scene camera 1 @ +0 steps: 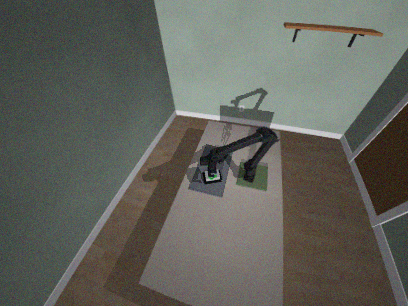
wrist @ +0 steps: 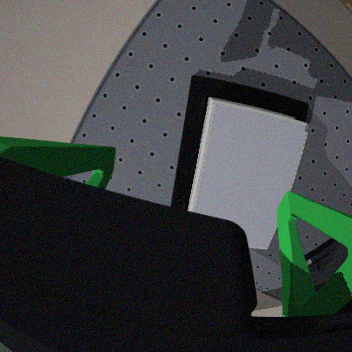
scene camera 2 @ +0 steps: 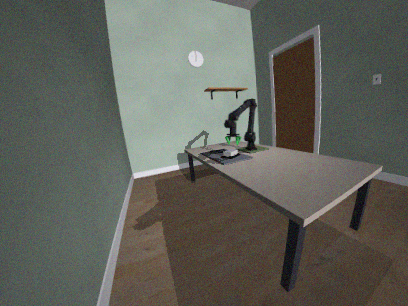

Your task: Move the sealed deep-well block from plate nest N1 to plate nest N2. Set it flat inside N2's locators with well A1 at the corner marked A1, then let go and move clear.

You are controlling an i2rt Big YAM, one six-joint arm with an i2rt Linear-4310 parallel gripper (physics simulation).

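Places are measured from the arm's base along level axes (x ahead, y left, z up), in metres.
Where they show: gripper, fingertip midpoint: (scene camera 1: 210, 174) (wrist: 201, 180) (scene camera 2: 232, 144); arm's base, origin of the base link: (scene camera 1: 249, 176) (scene camera 2: 251, 149).
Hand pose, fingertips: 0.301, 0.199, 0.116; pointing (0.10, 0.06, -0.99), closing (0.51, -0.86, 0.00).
Each offset is from my fingertips to the top centre of the thing, as dx, dy, dz. "spot": to the spot under its first point. Level surfaces: height alone.
The white deep-well block @[+0.007, -0.050, -0.062] (scene camera 1: 215, 178) (scene camera 2: 230, 152) (wrist: 250, 170) lies flat inside a black nest frame @[spot: -0.019, +0.003, -0.104] (wrist: 182, 150) on the grey perforated board @[+0.044, -0.141, -0.115] (scene camera 1: 206, 189) (scene camera 2: 227, 160) (wrist: 142, 105). The nest's label and the block's A1 corner cannot be made out. My gripper (scene camera 1: 212, 175) (scene camera 2: 233, 141) (wrist: 201, 180) is open and empty, its green fingers wide apart. In scene camera 2 it hangs above the block with a gap between. In the wrist view the black gripper body hides the block's near left part. The other nest cannot be told apart from shadows.
The board lies on a pale table @[dz -0.128] (scene camera 1: 215, 235) (scene camera 2: 310, 175). The arm's base stands on a green mat (scene camera 1: 259, 183) (scene camera 2: 261, 148) beside the board. A wooden shelf (scene camera 1: 332, 29) (scene camera 2: 226, 89) is on the wall behind. Arm shadows fall across the board.
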